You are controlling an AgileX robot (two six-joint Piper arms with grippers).
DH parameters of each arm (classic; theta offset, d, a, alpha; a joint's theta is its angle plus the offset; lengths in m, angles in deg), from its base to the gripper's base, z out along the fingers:
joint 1: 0 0.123 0 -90
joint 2: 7.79 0 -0.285 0
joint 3: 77.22 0 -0.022 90
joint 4: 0 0.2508 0 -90
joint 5: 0 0 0.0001 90
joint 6: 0 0.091 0 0
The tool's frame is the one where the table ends.
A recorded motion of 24 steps. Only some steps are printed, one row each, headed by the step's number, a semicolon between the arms.
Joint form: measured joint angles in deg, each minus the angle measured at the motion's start. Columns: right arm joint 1, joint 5, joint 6, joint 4, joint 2, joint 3; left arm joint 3, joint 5, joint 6, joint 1, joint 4, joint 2.
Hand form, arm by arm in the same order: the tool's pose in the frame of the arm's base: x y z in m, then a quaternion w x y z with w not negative. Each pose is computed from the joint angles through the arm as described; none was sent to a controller.
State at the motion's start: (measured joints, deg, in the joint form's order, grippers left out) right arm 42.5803 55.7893 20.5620 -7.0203 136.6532 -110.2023; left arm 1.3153 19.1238 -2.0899 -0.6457 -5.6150 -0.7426
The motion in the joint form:
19: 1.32 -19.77 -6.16 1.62 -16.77 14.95; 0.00 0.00 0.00 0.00 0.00 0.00
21: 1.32 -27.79 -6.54 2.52 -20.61 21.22; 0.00 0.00 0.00 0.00 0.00 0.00
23: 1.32 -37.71 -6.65 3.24 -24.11 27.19; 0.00 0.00 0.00 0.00 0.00 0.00
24: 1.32 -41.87 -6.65 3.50 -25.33 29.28; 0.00 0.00 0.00 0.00 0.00 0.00
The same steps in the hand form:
19: 0.3415 0.3217 0.2100 0.27590 -0.27027 0.91574 0.11070; 0.0535 -0.0035 0.1762 0.60891 -0.03681 0.79044 -0.05552
21: 0.3322 0.3150 0.2162 0.31264 -0.26751 0.90066 0.13969; 0.0535 -0.0035 0.1762 0.60891 -0.03681 0.79044 -0.05552
23: 0.3242 0.3094 0.2232 0.36216 -0.26055 0.87771 0.17487; 0.0535 -0.0035 0.1762 0.60891 -0.03681 0.79044 -0.05552
24: 0.3216 0.3076 0.2265 0.38381 -0.25670 0.86648 0.18973; 0.0535 -0.0035 0.1762 0.60891 -0.03681 0.79044 -0.05552

